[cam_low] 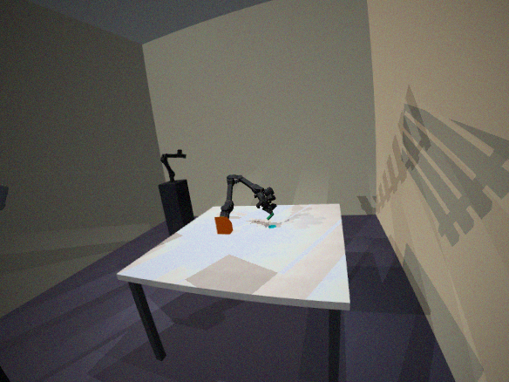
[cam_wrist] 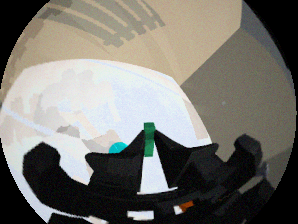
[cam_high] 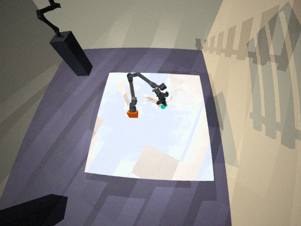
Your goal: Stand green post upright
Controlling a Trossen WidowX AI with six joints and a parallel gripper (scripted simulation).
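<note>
Right now my gripper tip is 11 cm above the cyan circle, 4 cm to the right of it and 2 cm past it. From my gripper tip the other things lie so: small green post (2 cm below, 1 cm behind).
</note>
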